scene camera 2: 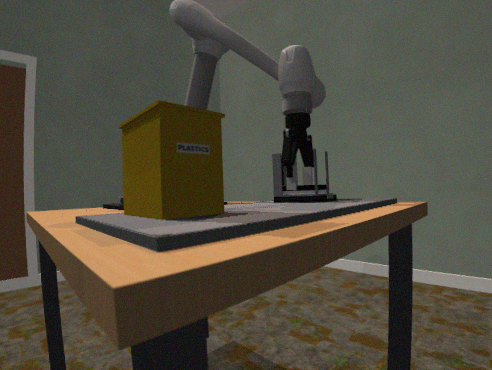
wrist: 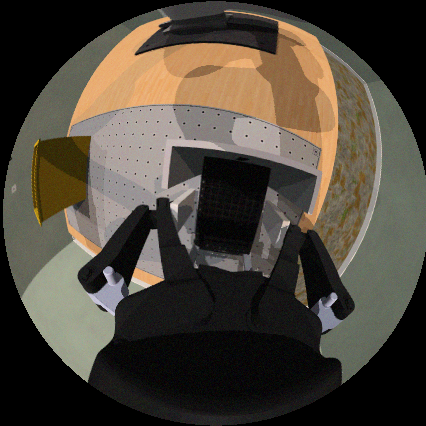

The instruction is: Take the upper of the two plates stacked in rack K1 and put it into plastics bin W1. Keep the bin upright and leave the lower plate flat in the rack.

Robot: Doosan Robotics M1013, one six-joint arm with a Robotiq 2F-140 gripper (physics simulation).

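Places are measured from the arm's base along level axes (x left, y back, z up), in millimetres.
Where they show: gripper, fingertip midpoint: (scene camera 2: pixel 300 189) (wrist: pixel 229 204).
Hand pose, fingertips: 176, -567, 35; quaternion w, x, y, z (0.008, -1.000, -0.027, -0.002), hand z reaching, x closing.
Things, the pixels of their centre, and the offset from my fingertips, as dx, dy, dz. "spot": a spot on its surface instead. Level surfaces: height alone.
- black rectangular plate, body centre: (wrist: pixel 229 208) (scene camera 2: pixel 301 188) +1, -4, +5
- grey rack, surface spot: (wrist: pixel 165 170) spot: -46, +44, +109
- yellow plastics bin W1, body centre: (scene camera 2: pixel 169 166) (wrist: pixel 55 172) -424, +26, +55
- grey perforated board, surface height: dz -35
The upper plate, a black rectangular plate (wrist: pixel 231 192), lies in rack K1, a grey rack (scene camera 2: pixel 277 175) (wrist: pixel 165 170) with a back wall and thin upright posts. In the scene view a dark flat band low between the posts looks like a plate; I cannot tell the two plates apart there. The lower plate is hidden under the upper one in the wrist view. My gripper (scene camera 2: pixel 299 179) (wrist: pixel 229 204) points down into the rack. It is open, with one finger beside each long side of the plate and gaps showing between. The yellow plastics bin W1 (scene camera 2: pixel 192 175) (wrist: pixel 62 172) stands upright.
The bin and rack stand on a grey perforated board (scene camera 2: pixel 245 215) (wrist: pixel 135 130) on the wooden table (scene camera 2: pixel 250 270) (wrist: pixel 215 90). The rack's walls and posts rise close around the fingers. The arm's black base plate (wrist: pixel 250 40) is at the far table edge.
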